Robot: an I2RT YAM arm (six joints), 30 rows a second.
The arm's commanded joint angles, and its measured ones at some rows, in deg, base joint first. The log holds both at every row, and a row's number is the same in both.
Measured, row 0:
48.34, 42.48, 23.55, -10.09, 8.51, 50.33
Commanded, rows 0 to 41:
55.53, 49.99, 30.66, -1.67, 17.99, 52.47
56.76, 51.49, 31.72, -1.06, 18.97, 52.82
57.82, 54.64, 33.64, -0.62, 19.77, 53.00
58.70, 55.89, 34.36, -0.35, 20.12, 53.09
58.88, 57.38, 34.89, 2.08, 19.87, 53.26
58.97, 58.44, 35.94, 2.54, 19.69, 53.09
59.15, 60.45, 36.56, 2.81, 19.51, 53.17
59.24, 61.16, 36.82, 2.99, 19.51, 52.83
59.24, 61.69, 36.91, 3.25, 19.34, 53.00
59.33, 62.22, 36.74, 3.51, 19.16, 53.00
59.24, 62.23, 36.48, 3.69, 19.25, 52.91
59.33, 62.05, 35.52, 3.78, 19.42, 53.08
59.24, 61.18, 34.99, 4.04, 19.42, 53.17
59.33, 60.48, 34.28, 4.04, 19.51, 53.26
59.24, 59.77, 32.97, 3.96, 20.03, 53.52
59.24, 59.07, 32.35, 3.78, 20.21, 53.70
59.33, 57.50, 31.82, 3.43, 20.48, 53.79
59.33, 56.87, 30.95, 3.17, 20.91, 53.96
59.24, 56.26, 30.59, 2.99, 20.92, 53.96
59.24, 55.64, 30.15, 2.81, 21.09, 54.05
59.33, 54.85, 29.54, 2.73, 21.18, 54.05
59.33, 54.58, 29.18, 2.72, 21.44, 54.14
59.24, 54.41, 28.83, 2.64, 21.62, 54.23
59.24, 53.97, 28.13, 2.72, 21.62, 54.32
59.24, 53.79, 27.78, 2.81, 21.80, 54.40
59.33, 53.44, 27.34, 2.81, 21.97, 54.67
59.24, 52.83, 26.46, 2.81, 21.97, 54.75
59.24, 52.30, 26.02, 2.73, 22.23, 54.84
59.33, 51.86, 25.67, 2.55, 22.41, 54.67
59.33, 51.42, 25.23, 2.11, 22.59, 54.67
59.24, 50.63, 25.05, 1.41, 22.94, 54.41
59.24, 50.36, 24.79, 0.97, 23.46, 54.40
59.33, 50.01, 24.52, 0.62, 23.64, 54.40
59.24, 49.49, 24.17, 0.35, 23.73, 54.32
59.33, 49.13, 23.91, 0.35, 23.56, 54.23
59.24, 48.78, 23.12, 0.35, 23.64, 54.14
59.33, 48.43, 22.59, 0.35, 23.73, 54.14
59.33, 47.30, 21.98, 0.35, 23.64, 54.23
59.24, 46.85, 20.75, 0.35, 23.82, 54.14
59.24, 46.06, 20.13, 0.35, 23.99, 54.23
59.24, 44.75, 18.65, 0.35, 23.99, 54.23
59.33, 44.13, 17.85, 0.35, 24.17, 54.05
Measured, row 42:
59.13, 46.68, 19.99, -1.72, 20.80, 54.15
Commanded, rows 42 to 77:
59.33, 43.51, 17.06, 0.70, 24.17, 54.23
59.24, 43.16, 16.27, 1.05, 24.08, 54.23
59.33, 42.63, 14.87, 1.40, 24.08, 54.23
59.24, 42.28, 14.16, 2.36, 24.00, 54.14
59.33, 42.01, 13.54, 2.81, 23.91, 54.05
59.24, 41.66, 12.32, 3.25, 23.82, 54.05
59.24, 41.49, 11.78, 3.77, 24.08, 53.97
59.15, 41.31, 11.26, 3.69, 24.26, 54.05
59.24, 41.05, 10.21, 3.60, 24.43, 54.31
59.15, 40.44, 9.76, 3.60, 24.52, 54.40
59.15, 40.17, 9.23, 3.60, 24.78, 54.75
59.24, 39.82, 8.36, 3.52, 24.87, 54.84
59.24, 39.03, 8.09, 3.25, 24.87, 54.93
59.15, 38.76, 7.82, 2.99, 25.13, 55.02
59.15, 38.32, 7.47, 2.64, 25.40, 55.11
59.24, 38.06, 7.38, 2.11, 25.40, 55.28
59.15, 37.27, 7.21, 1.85, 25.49, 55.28
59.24, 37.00, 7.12, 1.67, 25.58, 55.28
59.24, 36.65, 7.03, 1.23, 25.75, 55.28
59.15, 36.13, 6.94, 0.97, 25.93, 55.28
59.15, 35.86, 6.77, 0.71, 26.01, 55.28
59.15, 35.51, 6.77, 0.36, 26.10, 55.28
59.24, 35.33, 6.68, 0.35, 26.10, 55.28
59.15, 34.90, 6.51, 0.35, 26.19, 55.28
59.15, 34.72, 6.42, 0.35, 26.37, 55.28
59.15, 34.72, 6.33, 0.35, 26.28, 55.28
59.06, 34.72, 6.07, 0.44, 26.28, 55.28
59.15, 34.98, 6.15, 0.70, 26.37, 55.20
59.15, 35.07, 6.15, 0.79, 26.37, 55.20
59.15, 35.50, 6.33, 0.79, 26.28, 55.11
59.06, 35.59, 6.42, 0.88, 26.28, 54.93
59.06, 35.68, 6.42, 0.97, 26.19, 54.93
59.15, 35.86, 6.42, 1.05, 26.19, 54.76
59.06, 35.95, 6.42, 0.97, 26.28, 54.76
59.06, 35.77, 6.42, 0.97, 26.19, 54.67
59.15, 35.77, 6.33, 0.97, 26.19, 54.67
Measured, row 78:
59.13, 35.53, 6.52, 1.08, 22.83, 55.42
